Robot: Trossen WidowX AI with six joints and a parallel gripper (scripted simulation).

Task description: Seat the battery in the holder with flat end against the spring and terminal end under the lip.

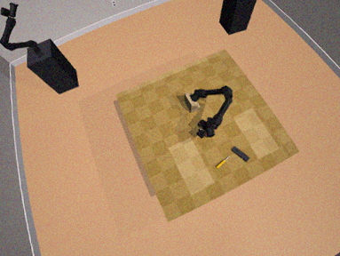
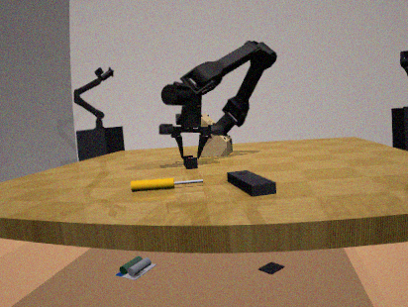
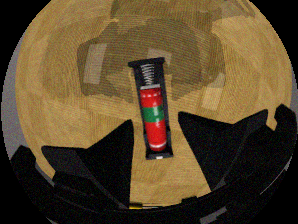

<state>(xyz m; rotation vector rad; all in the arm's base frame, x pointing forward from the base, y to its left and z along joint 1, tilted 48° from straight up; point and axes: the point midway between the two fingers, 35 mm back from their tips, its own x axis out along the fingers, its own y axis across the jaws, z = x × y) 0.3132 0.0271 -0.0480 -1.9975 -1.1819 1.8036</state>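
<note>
The battery lies 10 mm below my gripper tip. Also, from my gripper tip: yellow-handled screwdriver: 300 mm ahead, 50 mm to the left, 10 mm below; then card: 300 mm ahead, 60 mm to the right, 220 mm below; then black block: 290 mm ahead, 220 mm to the left, 10 mm below.
</note>
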